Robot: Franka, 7 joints.
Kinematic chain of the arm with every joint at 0, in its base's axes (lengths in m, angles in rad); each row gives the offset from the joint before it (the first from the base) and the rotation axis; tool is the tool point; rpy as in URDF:
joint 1: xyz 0 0 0.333 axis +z
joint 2: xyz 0 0 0 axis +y
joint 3: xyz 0 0 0.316 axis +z
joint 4: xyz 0.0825 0 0 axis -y
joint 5: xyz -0.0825 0 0.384 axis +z
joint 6: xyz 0 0 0 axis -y
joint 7: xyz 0.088 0 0 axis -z
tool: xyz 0 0 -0.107 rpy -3.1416 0 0
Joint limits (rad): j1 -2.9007..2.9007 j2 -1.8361..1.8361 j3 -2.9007..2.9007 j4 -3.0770..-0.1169 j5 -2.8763..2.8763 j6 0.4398..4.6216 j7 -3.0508..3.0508
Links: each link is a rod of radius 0.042 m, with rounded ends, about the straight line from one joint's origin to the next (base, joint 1, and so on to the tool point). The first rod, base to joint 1, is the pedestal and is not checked.
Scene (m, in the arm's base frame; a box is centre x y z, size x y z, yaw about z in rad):
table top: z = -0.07
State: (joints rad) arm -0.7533 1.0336 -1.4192 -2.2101 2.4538 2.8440 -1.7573
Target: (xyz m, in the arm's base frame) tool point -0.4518 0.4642 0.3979
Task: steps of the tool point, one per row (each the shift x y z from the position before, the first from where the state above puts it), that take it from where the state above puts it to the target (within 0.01 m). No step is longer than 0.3 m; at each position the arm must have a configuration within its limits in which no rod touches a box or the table.
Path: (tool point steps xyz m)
1: -0.1007 0.0679 0.1146
2: -0.0975 0.1504 0.0847
3: -0.0555 0.2149 0.0286
4: 0.0157 0.2388 -0.0404
5: 0.0958 0.2113 -0.1063

